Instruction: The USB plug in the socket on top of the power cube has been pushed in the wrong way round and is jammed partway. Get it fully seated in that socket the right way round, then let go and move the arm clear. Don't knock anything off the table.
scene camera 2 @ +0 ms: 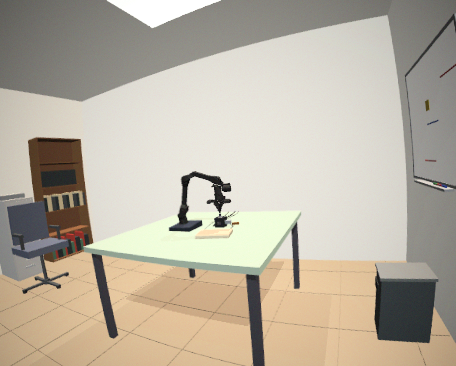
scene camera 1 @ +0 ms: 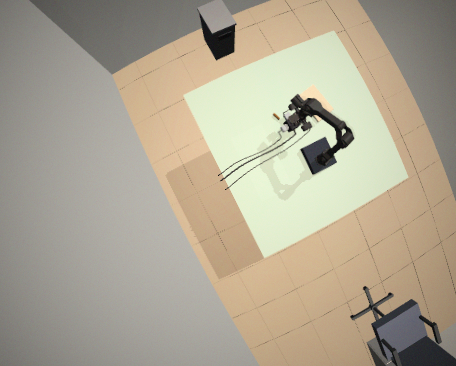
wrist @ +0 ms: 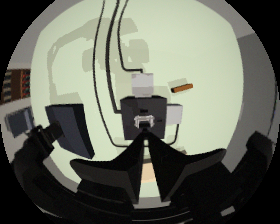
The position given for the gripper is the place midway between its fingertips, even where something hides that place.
The gripper [wrist: 145, 135] carries a USB plug.
